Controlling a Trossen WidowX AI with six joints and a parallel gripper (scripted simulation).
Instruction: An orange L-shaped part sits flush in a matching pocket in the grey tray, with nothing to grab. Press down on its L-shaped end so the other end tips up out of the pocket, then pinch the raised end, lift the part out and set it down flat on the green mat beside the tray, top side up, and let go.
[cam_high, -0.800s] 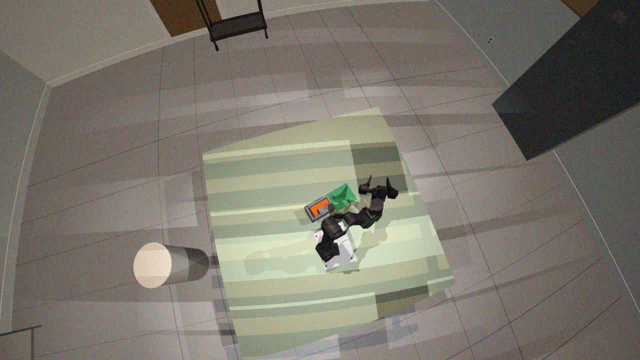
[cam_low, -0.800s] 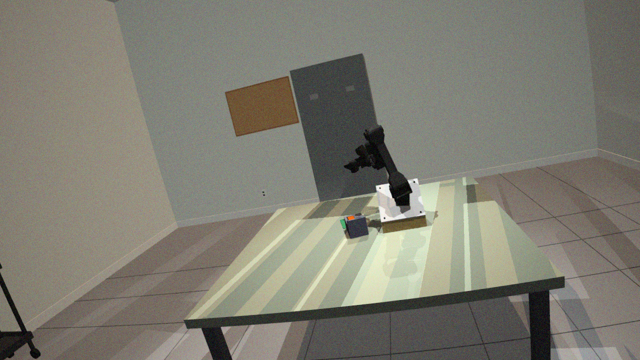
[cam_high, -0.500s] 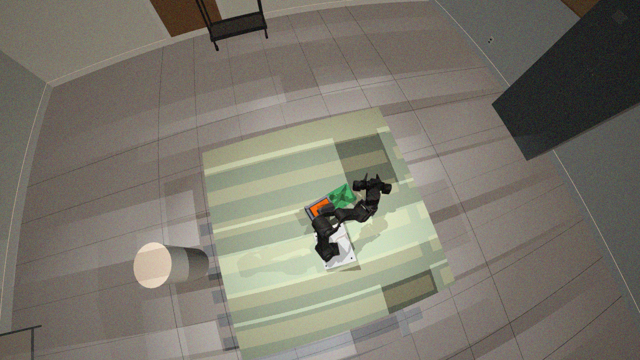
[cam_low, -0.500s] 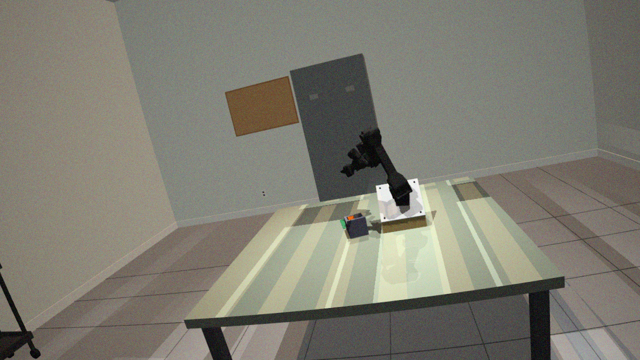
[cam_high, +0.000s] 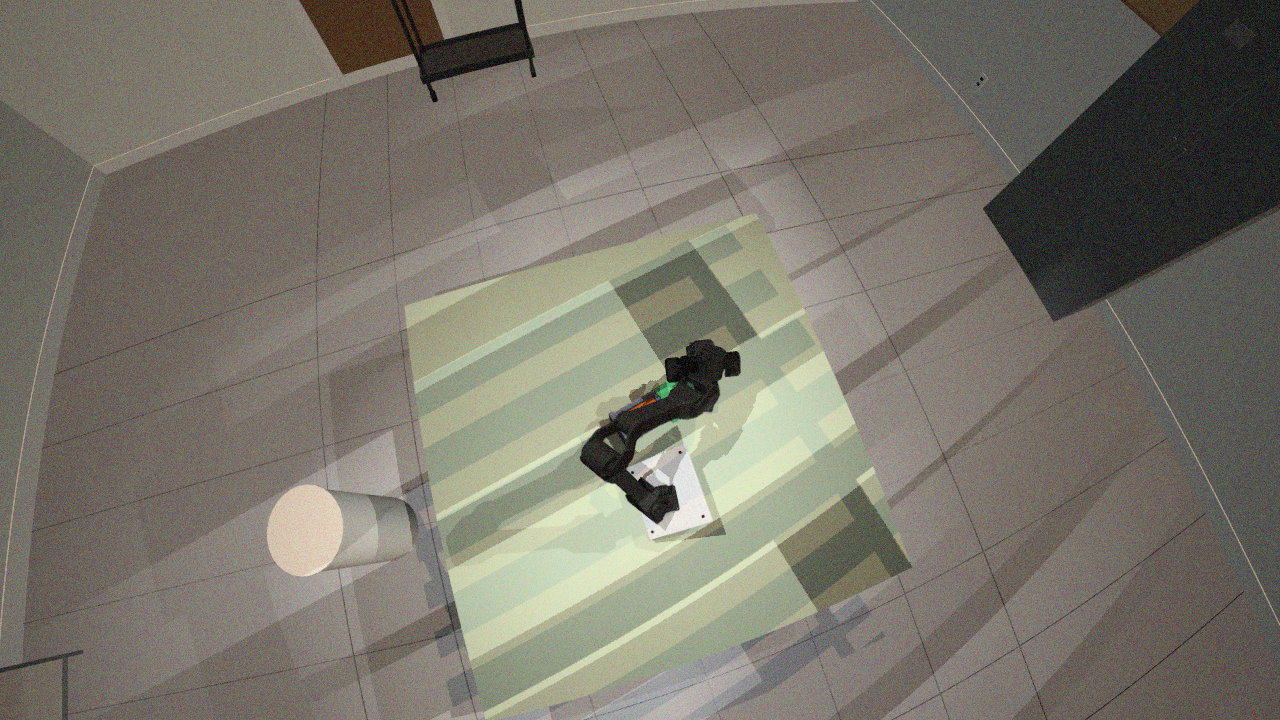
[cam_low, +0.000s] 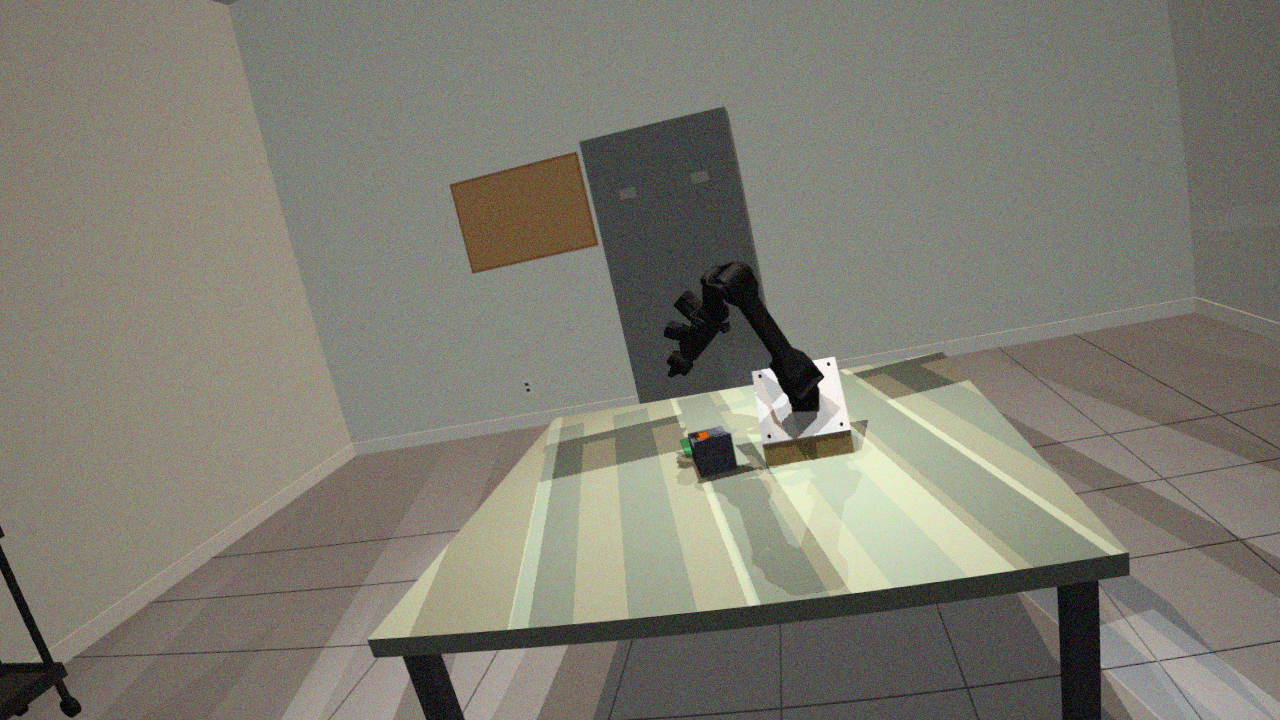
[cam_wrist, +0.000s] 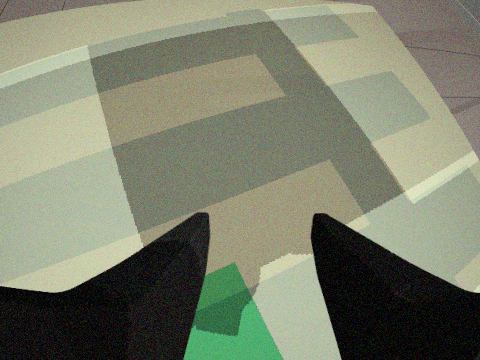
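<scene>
The orange L-shaped part is 19 cm to the left of my gripper tip, 15 cm below it and 12 cm behind it. The rest, counted from my gripper tip: green mat (21 cm below, 6 cm behind, 4 cm to the left).
</scene>
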